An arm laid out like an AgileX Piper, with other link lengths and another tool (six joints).
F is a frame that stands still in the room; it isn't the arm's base.
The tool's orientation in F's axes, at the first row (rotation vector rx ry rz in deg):
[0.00, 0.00, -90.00]
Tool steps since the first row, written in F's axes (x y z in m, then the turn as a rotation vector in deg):
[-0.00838, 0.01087, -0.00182, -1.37, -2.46, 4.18]
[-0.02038, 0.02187, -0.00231, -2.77, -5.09, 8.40]
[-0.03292, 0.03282, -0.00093, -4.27, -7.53, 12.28]
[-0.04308, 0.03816, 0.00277, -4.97, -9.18, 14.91]
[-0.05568, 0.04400, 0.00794, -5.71, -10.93, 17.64]
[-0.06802, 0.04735, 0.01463, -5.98, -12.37, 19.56]
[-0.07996, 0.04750, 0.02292, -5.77, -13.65, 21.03]
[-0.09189, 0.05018, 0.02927, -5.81, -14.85, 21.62]
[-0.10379, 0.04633, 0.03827, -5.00, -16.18, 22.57]
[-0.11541, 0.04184, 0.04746, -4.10, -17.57, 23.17]
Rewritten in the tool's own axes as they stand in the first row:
[-0.01087, -0.00838, -0.00182, 2.46, -1.37, 4.18]
[-0.02187, -0.02038, -0.00231, 5.09, -2.77, 8.40]
[-0.03282, -0.03292, -0.00093, 7.53, -4.27, 12.28]
[-0.03816, -0.04308, 0.00277, 9.18, -4.97, 14.91]
[-0.04400, -0.05568, 0.00794, 10.93, -5.71, 17.64]
[-0.04735, -0.06802, 0.01463, 12.37, -5.98, 19.56]
[-0.04750, -0.07996, 0.02292, 13.65, -5.77, 21.03]
[-0.05018, -0.09189, 0.02927, 14.85, -5.81, 21.62]
[-0.04633, -0.10379, 0.03827, 16.18, -5.00, 22.57]
[-0.04184, -0.11541, 0.04746, 17.57, -4.10, 23.17]

